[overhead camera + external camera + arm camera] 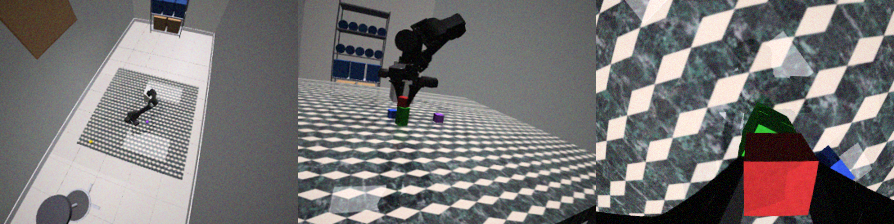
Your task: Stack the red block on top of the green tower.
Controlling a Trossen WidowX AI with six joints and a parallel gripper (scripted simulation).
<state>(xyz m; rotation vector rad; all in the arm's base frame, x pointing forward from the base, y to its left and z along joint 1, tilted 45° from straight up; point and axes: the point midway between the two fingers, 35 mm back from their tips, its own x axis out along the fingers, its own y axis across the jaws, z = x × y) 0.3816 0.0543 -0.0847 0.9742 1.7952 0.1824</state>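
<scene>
Now: the red block 10 mm above my gripper tip. Round my gripper tip: yellow block 440 mm ahead, 360 mm to the right, 50 mm below; then purple block 70 mm behind, 150 mm to the left, 50 mm below; then blue block 70 mm behind, 30 mm to the right, 50 mm below.
</scene>
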